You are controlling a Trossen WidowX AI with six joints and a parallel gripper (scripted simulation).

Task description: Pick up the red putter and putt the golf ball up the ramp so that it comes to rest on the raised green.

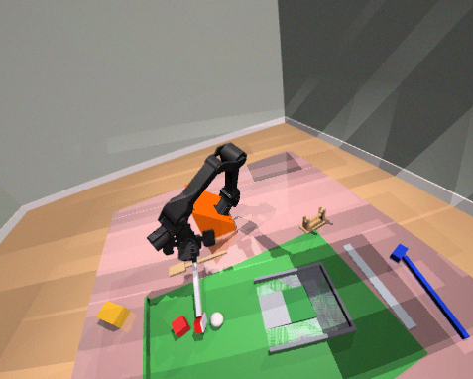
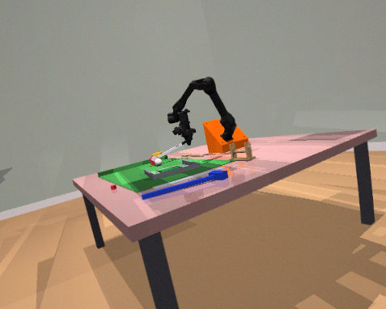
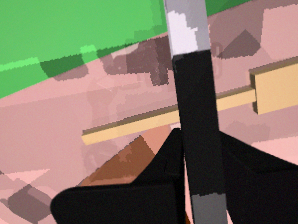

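Right now my gripper tip is 11 cm short of the red putter, 3 cm to the left of it and 1 cm above it. The rest, counted from my gripper tip: white golf ball (23 cm ahead, 2 cm to the right, 5 cm below); red cube (19 cm ahead, 13 cm to the right, 5 cm below); green mat (31 cm ahead, 9 cm to the left, 7 cm below).
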